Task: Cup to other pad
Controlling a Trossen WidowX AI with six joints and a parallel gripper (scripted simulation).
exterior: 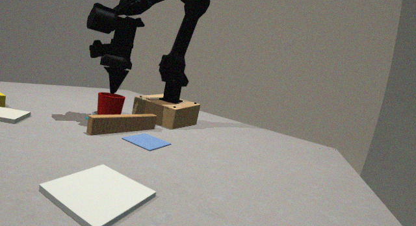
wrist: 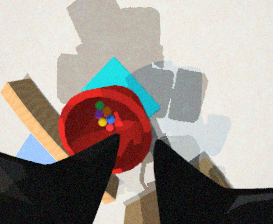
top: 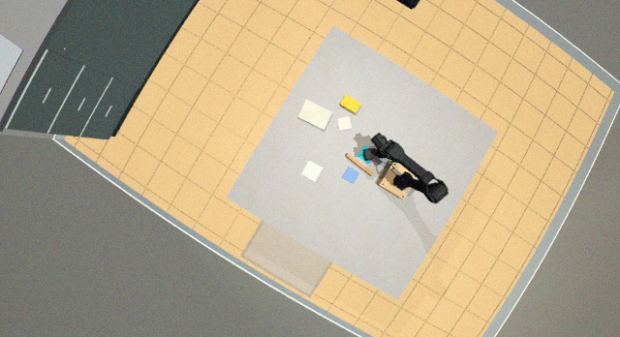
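My gripper tip is now 40 mm above the red cup, 20 mm short of it and 10 mm to the right of it. Also, from my gripper tip: cyan pad: 90 mm below, 30 mm ahead, 20 mm to the left; blue pad: 180 mm to the left, 90 mm below, 60 mm ahead; wooden bar: 100 mm to the left, 70 mm below, 50 mm ahead.
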